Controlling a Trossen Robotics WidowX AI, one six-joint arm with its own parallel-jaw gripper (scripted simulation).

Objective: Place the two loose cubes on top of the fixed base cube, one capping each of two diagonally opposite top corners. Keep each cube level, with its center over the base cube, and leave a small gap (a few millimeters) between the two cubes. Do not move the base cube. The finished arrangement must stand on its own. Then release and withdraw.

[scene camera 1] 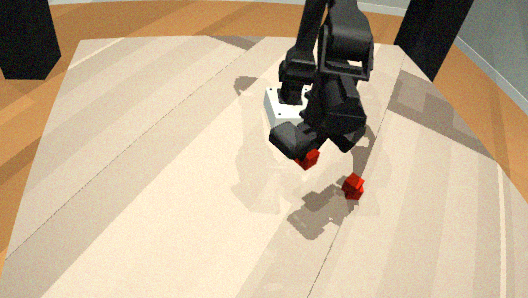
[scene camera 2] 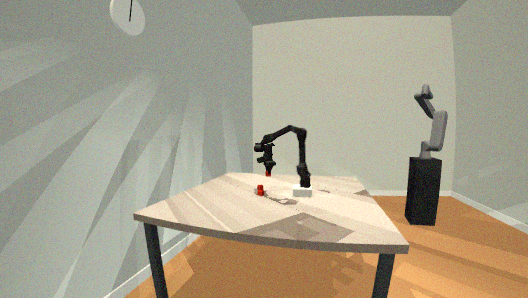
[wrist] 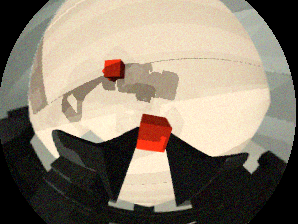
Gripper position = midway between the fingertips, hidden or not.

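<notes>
Red cube (wrist: 155, 131) held by my gripper (scene camera 1: 306, 156) (wrist: 152, 132).
</notes>
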